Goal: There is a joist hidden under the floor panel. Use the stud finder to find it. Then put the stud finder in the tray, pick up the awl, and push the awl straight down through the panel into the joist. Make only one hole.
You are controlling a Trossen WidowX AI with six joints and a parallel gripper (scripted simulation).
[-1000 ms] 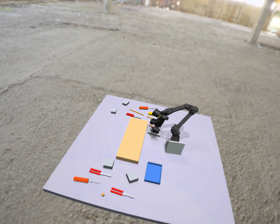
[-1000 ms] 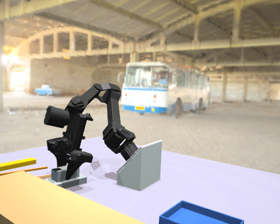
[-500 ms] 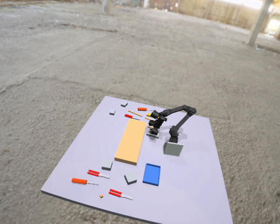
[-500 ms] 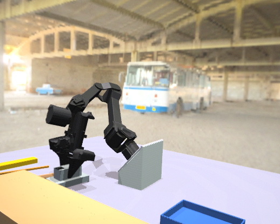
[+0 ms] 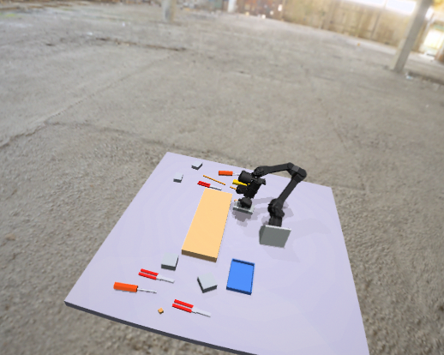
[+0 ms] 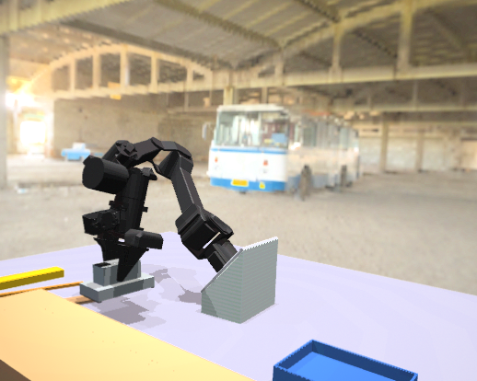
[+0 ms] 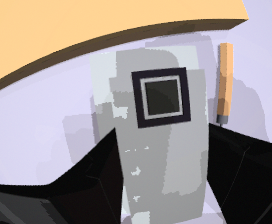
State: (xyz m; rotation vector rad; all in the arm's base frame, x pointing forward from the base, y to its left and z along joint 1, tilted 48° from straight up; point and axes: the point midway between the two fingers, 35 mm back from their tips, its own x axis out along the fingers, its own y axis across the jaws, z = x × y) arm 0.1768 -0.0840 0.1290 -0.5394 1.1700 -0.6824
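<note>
Right now the wooden-handled awl is 9 cm to the right of my gripper tip, 6 cm below it and 2 cm behind it. From my gripper tip the other things lie so: grey stud finder 2 cm above, 1 cm ahead; blue tray 45 cm to the left, 6 cm below, 1 cm behind; yellow bar 30 cm to the right, 6 cm below, 2 cm behind.
</note>
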